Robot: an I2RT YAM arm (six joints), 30 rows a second.
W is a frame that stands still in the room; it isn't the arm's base.
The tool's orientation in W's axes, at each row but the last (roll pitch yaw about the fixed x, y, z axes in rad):
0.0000 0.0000 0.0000
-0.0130 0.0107 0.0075
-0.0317 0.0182 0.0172
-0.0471 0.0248 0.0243
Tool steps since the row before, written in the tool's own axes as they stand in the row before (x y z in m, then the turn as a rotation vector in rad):
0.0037 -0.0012 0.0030 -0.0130 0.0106 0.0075
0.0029 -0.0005 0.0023 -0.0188 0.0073 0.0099
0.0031 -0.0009 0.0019 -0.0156 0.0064 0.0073
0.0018 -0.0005 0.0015 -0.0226 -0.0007 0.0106
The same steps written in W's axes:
0.0037 -0.0012 0.0030 -0.0130 0.0106 0.0075
0.0029 -0.0004 0.0023 -0.0187 0.0073 0.0100
0.0031 -0.0008 0.0019 -0.0156 0.0064 0.0074
0.0018 -0.0004 0.0015 -0.0223 -0.0007 0.0112

